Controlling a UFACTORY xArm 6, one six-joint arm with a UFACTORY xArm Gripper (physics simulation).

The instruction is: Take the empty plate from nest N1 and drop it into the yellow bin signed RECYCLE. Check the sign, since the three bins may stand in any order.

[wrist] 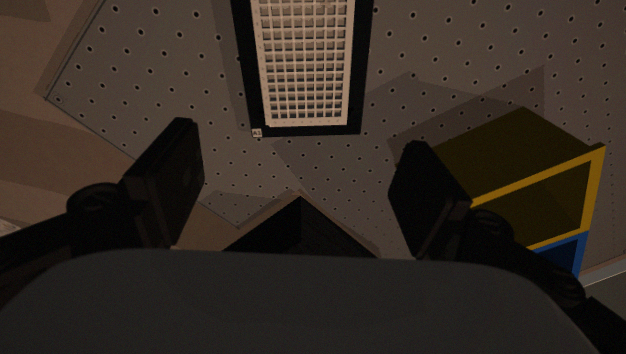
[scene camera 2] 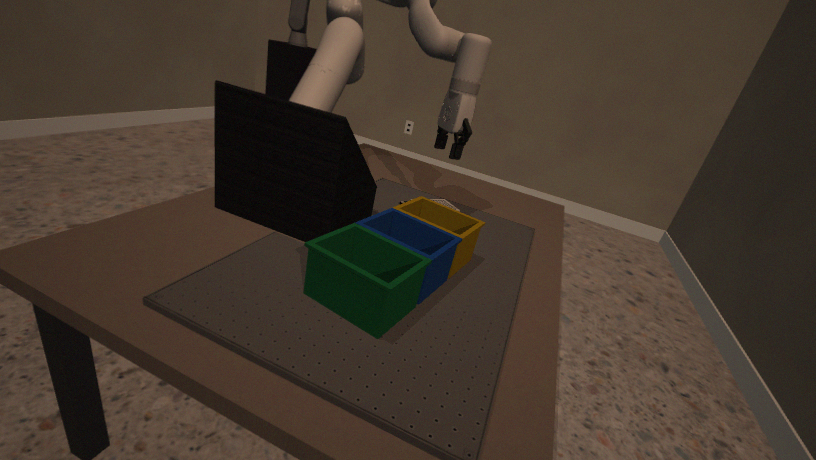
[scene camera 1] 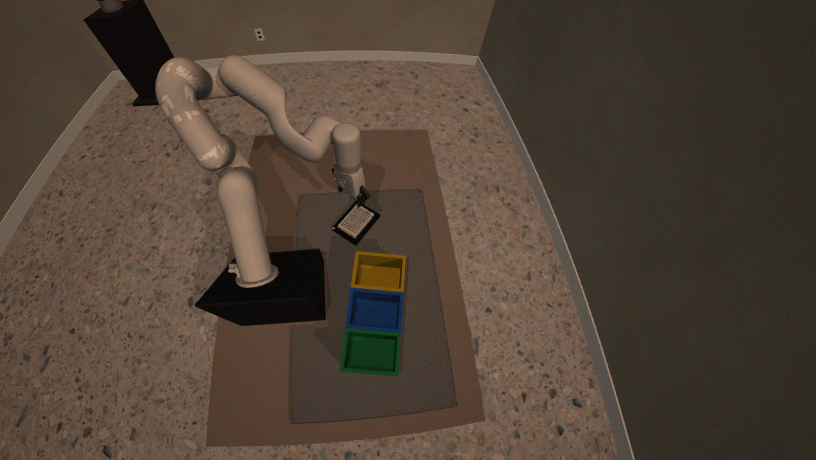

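Pixels of known places: gripper, fingertip midpoint: [wrist: 302,159] [scene camera 2: 446,153] [scene camera 1: 351,197]; arm's base, origin of the base link: [scene camera 2: 296,132] [scene camera 1: 257,276].
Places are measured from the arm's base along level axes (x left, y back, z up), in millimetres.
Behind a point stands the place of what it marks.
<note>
The pale gridded plate [scene camera 1: 356,221] @(z -165, x 292, y -270 mm) [scene camera 2: 445,202] @(z -162, x 350, y -280 mm) [wrist: 307,60] @(z -165, x 298, y -270 mm) lies flat in a black nest [scene camera 1: 366,228] @(z -175, x 268, y -309 mm) [wrist: 310,131] @(z -176, x 233, y -229 mm) with a small "A1" label at one corner. Its wells look empty; its far end is cut off in the wrist view. The yellow bin [scene camera 1: 403,273] @(z -88, x 54, y -442 mm) [scene camera 2: 465,251] @(z -142, x 52, y -441 mm) [wrist: 595,190] @(z -88, x 60, y -445 mm) stands nearest the nest, in a row with the other two. No RECYCLE sign or N1 mark is readable. My gripper [scene camera 1: 361,200] @(z -11, x 298, y -263 mm) [scene camera 2: 447,150] @(z -11, x 298, y -263 mm) [wrist: 302,159] @(z -11, x 298, y -263 mm) is open and empty, pointing down above the board, with the plate ahead of its fingers in the wrist view.
The blue bin [scene camera 1: 374,310] @(z -182, x -49, y -348 mm) [scene camera 2: 440,277] @(z -161, x -58, y -432 mm) [wrist: 582,252] @(z -88, x -59, y -435 mm) touches the yellow one; the green bin [scene camera 1: 371,352] @(z -182, x -190, y -339 mm) [scene camera 2: 365,291] @(z -117, x -258, y -376 mm) is at the row's other end. A perforated grey board [scene camera 1: 325,394] @(z -187, x -324, y -195 mm) [scene camera 2: 434,371] @(z -187, x -264, y -514 mm) [wrist: 165,75] @(z -187, x 364, y -144 mm) lies under them. The black arm pedestal [scene camera 1: 285,308] @(z 3, x -91, y -100 mm) [scene camera 2: 274,165] @(z -51, x -99, y -35 mm) [wrist: 300,230] @(z -135, x 145, y -152 mm) stands beside it.
</note>
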